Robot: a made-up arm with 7 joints.
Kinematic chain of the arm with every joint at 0, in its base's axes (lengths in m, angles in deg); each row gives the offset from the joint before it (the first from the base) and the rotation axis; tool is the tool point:
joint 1: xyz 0 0.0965 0 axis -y
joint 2: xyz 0 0.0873 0 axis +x
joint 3: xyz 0 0 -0.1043 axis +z
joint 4: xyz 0 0 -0.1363 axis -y
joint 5: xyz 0 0 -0.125 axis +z
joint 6: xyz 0 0 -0.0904 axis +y
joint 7: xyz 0 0 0 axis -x
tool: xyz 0 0 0
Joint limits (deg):
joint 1: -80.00..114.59
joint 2: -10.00..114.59
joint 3: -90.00..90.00
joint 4: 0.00..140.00
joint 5: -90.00..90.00
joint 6: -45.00..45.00
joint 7: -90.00..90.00
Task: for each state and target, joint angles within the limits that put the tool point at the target. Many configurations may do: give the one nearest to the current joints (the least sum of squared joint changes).
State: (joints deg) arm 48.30 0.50 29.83 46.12 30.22 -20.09 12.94
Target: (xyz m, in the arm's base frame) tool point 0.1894 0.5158 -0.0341
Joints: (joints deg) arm 44.29 38.72 55.23 65.51 30.22 -20.09 12.94
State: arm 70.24 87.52 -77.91 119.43 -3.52 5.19 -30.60
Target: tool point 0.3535 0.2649 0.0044
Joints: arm 82.11 47.12 -75.25 74.74 -3.52 5.19 -30.60
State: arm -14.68 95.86 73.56 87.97 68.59 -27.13 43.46
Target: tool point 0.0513 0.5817 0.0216
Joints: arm -16.50 69.17 76.14 56.55 68.59 -27.13 43.46
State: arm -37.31 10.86 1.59 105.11 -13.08 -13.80 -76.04
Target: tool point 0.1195 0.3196 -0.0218
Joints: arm -9.47 42.37 39.21 133.30 -13.08 -13.80 -76.04
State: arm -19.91 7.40 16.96 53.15 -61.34 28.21 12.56
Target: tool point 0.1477 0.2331 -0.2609
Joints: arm -14.96 2.27 10.99 96.63 -61.34 28.21 12.56
